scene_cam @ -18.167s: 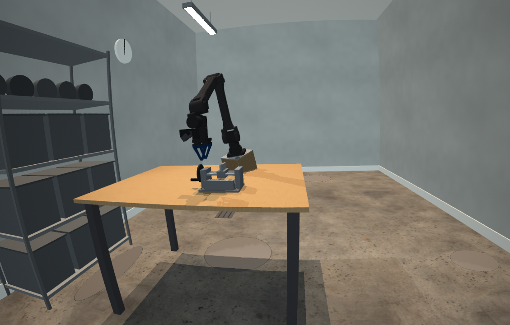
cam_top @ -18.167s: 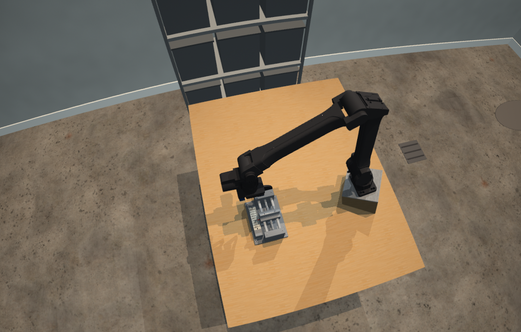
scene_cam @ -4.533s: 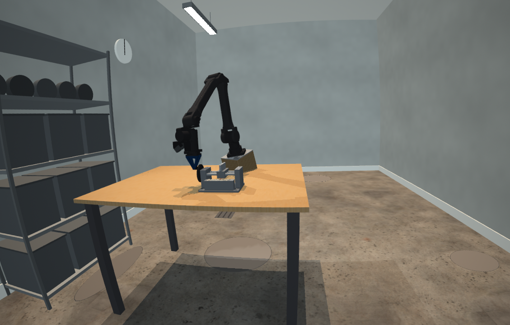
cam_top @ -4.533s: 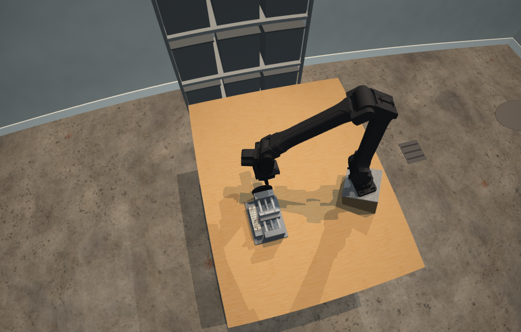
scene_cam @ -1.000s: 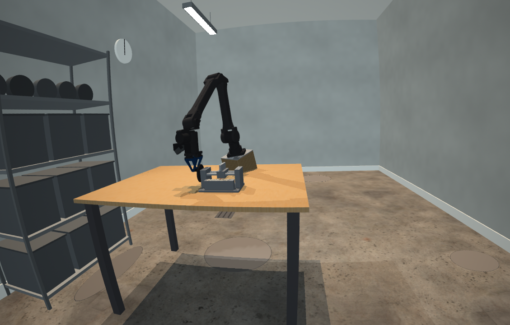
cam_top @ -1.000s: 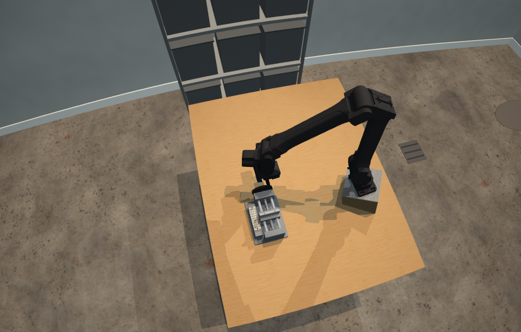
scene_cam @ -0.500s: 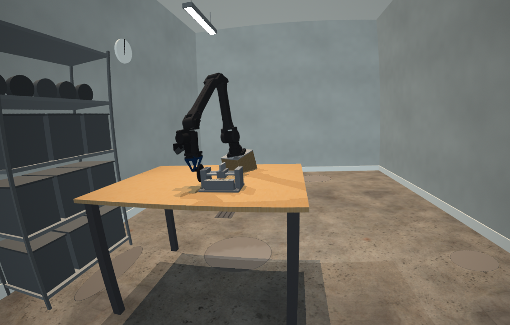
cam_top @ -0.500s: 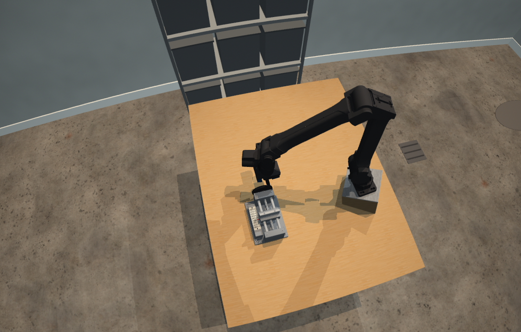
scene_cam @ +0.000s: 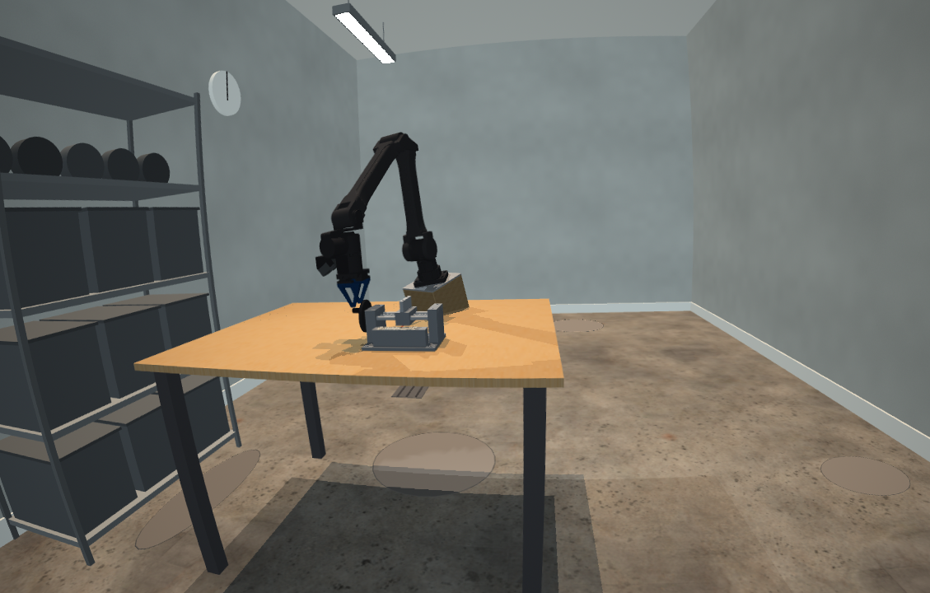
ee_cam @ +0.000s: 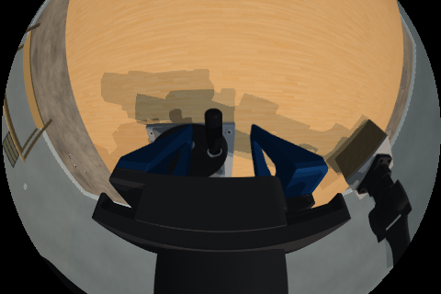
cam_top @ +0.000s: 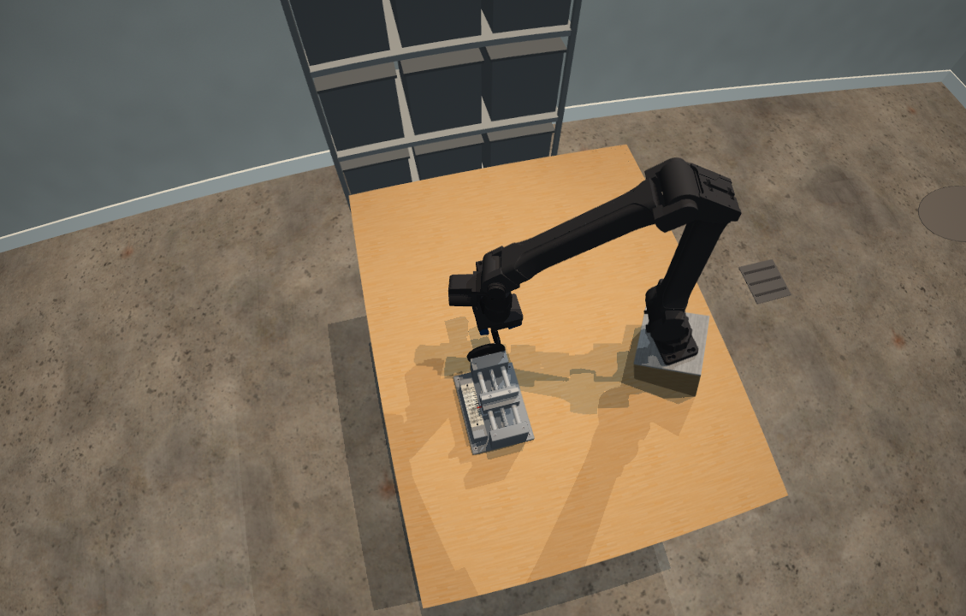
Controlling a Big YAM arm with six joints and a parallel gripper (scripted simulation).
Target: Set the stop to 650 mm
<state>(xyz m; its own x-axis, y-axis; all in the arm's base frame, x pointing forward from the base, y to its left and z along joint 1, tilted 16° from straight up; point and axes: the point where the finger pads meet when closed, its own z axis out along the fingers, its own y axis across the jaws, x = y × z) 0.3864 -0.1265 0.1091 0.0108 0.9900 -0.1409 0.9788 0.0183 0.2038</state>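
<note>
The handwheel handle lies 10 mm ahead of my hand, 10 mm to the left of it and 20 mm below it. Also, from my hand: black handwheel 20 mm ahead, 30 mm to the left, 20 mm below; grey stop fixture 50 mm ahead, 160 mm to the left, 20 mm below.
</note>
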